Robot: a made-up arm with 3 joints. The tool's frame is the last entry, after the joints.
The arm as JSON. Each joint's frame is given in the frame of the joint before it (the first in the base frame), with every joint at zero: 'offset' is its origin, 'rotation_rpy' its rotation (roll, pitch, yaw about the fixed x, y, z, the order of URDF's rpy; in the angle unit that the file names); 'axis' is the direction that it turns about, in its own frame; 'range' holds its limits. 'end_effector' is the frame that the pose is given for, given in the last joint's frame.
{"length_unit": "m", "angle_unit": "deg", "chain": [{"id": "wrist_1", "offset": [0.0, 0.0, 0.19], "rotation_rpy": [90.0, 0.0, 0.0], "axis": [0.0, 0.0, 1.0], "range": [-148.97, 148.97]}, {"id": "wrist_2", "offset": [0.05, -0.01, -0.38], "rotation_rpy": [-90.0, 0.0, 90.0], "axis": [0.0, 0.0, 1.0], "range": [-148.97, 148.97]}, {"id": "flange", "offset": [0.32, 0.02, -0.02], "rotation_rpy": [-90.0, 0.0, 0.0], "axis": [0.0, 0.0, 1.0], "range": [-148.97, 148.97]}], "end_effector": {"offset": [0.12, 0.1, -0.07], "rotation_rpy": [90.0, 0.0, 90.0]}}
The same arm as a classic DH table. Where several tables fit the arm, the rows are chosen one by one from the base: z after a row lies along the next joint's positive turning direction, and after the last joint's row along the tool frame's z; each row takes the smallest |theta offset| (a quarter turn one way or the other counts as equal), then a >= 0, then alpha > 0; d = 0 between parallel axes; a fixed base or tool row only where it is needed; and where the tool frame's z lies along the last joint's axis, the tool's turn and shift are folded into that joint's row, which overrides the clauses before.
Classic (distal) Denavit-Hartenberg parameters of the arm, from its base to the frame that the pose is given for. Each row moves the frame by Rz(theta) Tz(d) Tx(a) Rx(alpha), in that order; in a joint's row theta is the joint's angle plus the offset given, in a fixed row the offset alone. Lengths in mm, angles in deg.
base (fixed): d 190.0; theta_offset 0.00; a 0.0; alpha 90.00
wrist_1: d -380.0; theta_offset -90.00; a 10.0; alpha 90.00
wrist_2: d -70.0; theta_offset 0.00; a -320.0; alpha 90.00
flange: d -50.0; theta_offset -90.00; a 100.0; alpha 90.00
tool (fixed): d 120.0; theta_offset 0.00; a 0.0; alpha 0.00
Joint limits (deg, base to tool): -148.97..148.97 -148.97..148.97 -148.97..148.97

